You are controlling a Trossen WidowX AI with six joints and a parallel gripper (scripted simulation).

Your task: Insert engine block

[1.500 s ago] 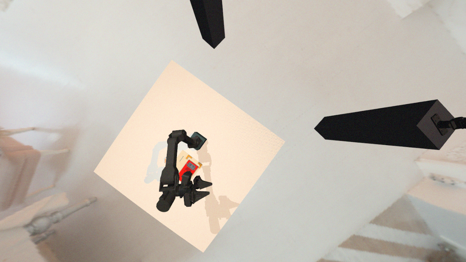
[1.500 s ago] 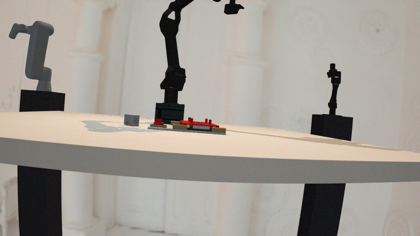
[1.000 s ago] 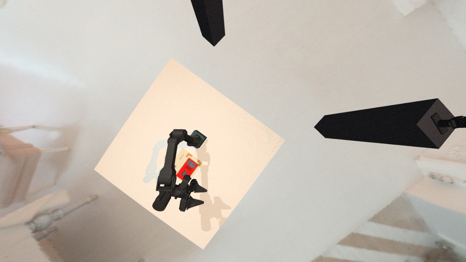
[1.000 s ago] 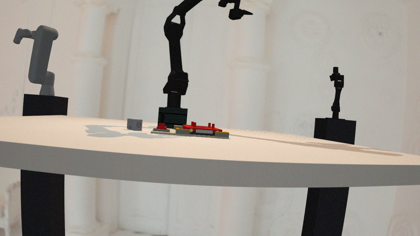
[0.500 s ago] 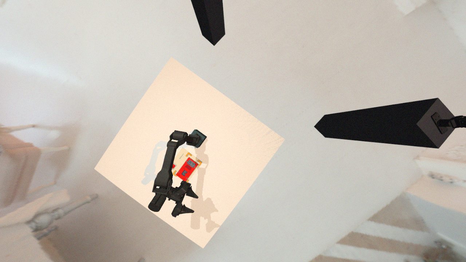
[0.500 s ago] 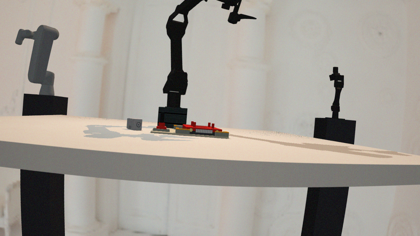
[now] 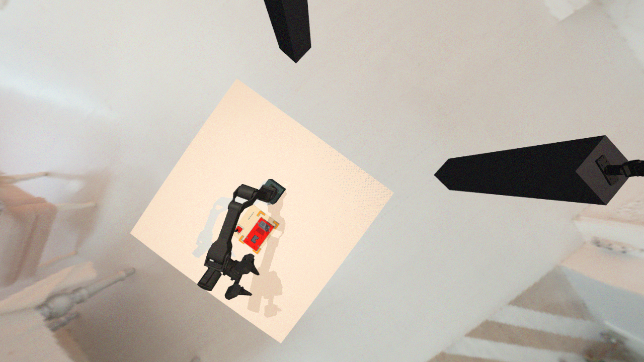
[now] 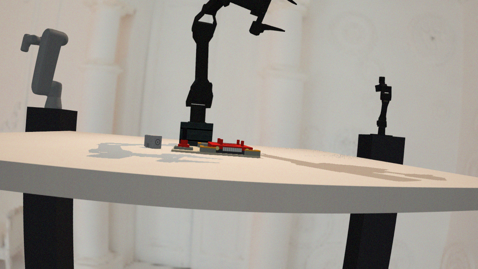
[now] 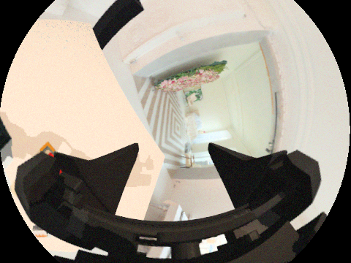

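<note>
Right now my gripper tip is 41 cm above the engine block, 37 cm to the left of it and 6 cm short of it.
</note>
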